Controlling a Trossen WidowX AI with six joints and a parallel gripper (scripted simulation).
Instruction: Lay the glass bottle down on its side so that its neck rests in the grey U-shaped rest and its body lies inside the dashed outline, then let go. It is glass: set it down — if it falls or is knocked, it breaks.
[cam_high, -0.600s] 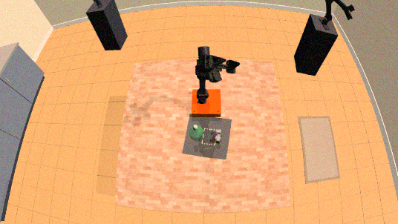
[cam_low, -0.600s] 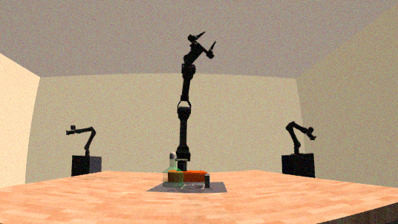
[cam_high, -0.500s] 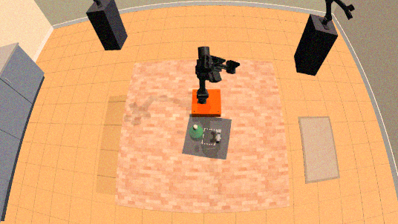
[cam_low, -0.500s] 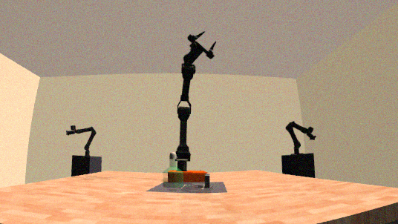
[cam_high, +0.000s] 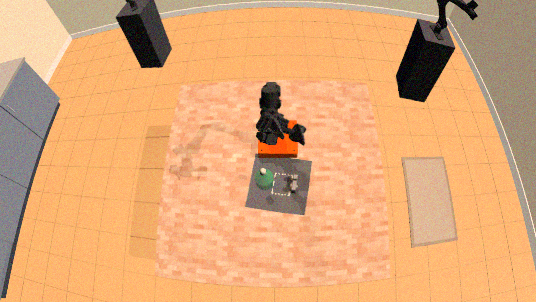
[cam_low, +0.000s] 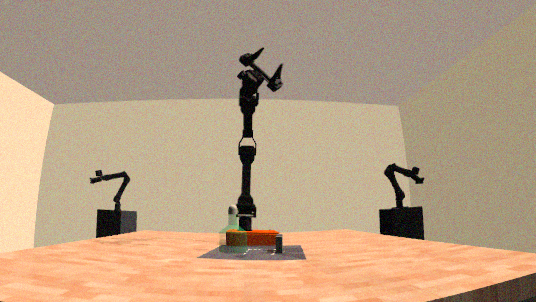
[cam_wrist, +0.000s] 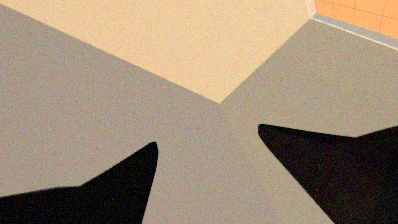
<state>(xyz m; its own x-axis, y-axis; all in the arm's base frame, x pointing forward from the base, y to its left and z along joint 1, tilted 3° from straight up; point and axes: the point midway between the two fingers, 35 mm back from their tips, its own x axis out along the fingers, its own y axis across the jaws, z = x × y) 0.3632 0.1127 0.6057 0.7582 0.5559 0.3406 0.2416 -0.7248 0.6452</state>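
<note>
Now: the green glass bottle 59 cm below my gripper tip, 15 cm to the right of it and 10 cm behind it. From my gripper tip the other things lie so: dark grey mat 68 cm below, 10 cm behind, 7 cm to the right.
</note>
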